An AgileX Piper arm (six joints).
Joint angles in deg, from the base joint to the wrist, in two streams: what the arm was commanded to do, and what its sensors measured. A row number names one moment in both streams.
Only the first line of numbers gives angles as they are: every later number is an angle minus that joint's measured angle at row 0.
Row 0, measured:
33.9 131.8 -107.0 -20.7 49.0 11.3
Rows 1 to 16, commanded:
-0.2 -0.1 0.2 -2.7 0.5 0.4
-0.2 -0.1 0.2 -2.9 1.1 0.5
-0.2 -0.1 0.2 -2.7 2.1 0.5
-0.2 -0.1 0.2 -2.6 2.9 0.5
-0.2 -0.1 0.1 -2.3 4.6 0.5
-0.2 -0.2 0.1 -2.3 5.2 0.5
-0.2 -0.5 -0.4 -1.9 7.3 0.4
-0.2 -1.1 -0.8 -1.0 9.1 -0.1
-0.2 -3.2 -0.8 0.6 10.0 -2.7
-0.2 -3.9 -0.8 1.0 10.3 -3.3
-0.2 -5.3 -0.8 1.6 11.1 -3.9
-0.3 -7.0 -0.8 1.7 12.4 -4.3
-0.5 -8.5 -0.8 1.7 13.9 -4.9
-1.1 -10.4 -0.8 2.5 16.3 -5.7
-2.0 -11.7 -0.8 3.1 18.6 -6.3
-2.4 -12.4 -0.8 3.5 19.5 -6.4
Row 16, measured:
-1.2 -10.5 -0.5 2.8 16.2 -5.1
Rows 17 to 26, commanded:
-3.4 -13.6 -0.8 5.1 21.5 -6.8
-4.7 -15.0 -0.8 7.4 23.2 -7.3
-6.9 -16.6 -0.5 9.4 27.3 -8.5
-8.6 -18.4 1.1 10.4 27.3 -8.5
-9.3 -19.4 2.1 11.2 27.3 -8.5
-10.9 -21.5 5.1 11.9 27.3 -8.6
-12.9 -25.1 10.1 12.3 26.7 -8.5
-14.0 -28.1 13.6 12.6 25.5 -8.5
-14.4 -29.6 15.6 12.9 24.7 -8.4
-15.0 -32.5 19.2 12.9 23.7 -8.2
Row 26, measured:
-14.2 -28.7 14.8 12.6 20.8 -7.7
